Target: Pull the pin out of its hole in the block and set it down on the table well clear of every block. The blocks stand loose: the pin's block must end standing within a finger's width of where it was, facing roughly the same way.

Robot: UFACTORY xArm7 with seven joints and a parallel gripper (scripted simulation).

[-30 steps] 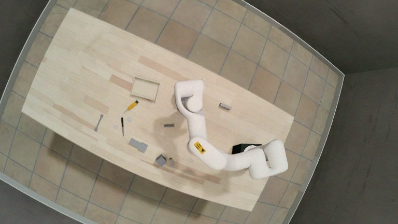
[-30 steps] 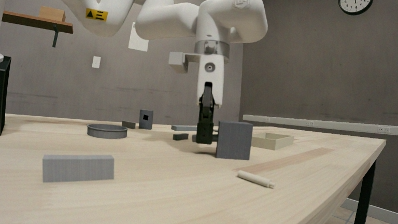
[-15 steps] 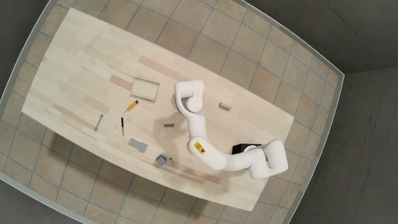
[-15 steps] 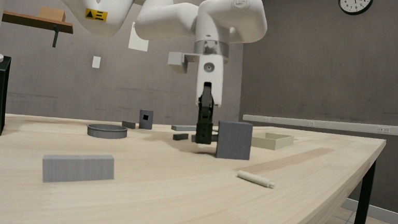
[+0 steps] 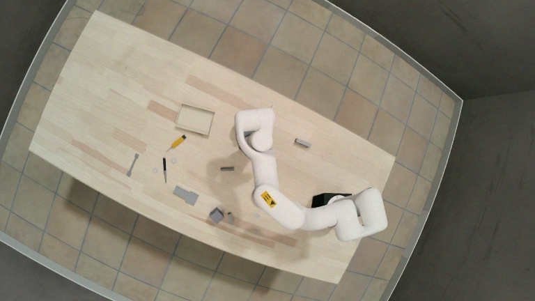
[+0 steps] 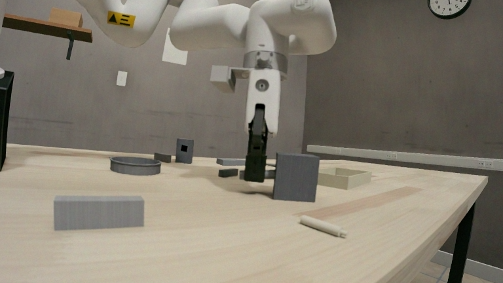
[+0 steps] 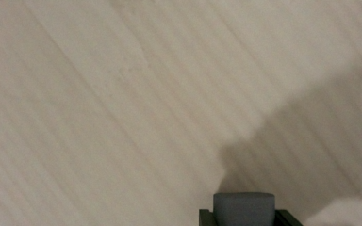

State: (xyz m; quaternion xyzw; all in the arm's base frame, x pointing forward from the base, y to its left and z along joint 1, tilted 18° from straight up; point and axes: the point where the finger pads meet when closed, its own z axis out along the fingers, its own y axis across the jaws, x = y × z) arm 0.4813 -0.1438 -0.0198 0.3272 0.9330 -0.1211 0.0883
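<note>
My gripper is now 40 mm short of the small grey bar, 160 mm to the right of it and 40 mm above it. Also, from my hand: shallow tray (270 mm ahead, 10 mm to the left, 30 mm below); round grey dish (160 mm behind, 200 mm to the left, 30 mm below); cream peg (30 mm behind, 180 mm to the right, 40 mm below).
</note>
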